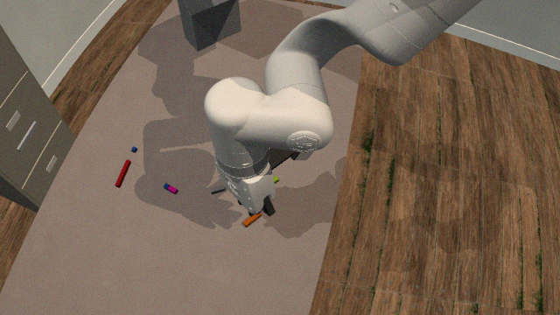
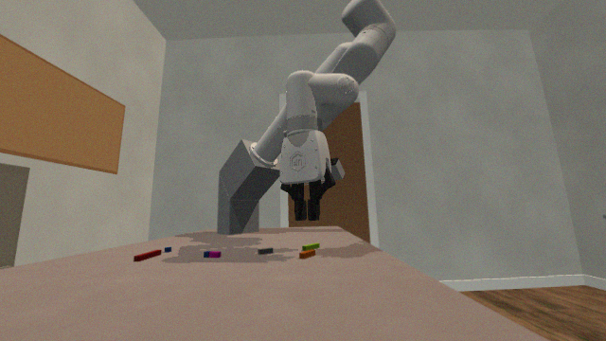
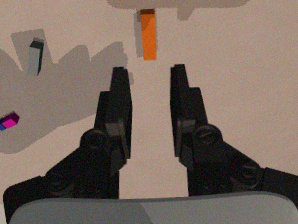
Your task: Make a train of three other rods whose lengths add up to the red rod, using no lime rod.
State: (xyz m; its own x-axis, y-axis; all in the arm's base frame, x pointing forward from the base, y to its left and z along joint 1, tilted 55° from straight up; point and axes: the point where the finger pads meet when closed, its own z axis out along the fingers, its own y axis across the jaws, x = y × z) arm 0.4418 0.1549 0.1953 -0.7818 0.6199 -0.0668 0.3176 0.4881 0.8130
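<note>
Right now the orange rod is 80 mm below my hand. From my hand the other things lie so: lime rod: 80 mm below, 80 mm behind, 10 mm to the right; grey rod: 100 mm to the right, 80 mm below, 20 mm behind; magenta rod: 190 mm to the right, 80 mm below, 20 mm ahead.
</note>
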